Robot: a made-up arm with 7 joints.
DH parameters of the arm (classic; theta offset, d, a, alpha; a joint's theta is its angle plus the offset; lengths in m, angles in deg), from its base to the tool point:
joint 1: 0 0.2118 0 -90
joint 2: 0 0 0 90
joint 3: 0 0.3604 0.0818 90
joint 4: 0 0 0.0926 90
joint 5: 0 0.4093 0 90
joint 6: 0 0 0.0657 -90
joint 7: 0 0.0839 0 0
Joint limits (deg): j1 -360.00..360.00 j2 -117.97..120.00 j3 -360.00..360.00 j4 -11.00..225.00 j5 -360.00..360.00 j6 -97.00..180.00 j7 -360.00..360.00
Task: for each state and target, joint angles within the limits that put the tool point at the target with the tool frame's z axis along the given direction. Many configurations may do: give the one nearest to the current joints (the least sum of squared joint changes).
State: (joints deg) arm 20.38 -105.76 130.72 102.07 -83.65 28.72 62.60
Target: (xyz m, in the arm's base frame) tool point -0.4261 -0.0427 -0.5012 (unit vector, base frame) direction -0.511 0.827 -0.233
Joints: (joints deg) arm 34.95 -117.97 159.39 116.71 -76.62 58.25 62.60
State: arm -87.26 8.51 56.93 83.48 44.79 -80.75 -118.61
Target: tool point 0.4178 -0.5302 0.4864 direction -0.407 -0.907 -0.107
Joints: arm -69.49 47.20 54.73 121.81 59.34 -88.61 -118.61
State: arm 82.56 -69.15 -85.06 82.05 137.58 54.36 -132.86
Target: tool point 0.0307 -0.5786 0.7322 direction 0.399 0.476 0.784
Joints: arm 34.35 -48.61 -77.47 103.90 93.20 86.28 -132.86
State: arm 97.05 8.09 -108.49 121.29 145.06 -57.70 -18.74
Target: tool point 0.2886 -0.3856 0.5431 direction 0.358 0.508 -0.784
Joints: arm 66.44 -27.26 -100.43 95.45 191.63 -90.17 -18.74
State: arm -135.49 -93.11 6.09 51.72 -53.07 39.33 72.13
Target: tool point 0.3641 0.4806 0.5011 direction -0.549 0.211 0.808
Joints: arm -95.65 -117.97 37.98 75.86 -79.79 71.22 72.13
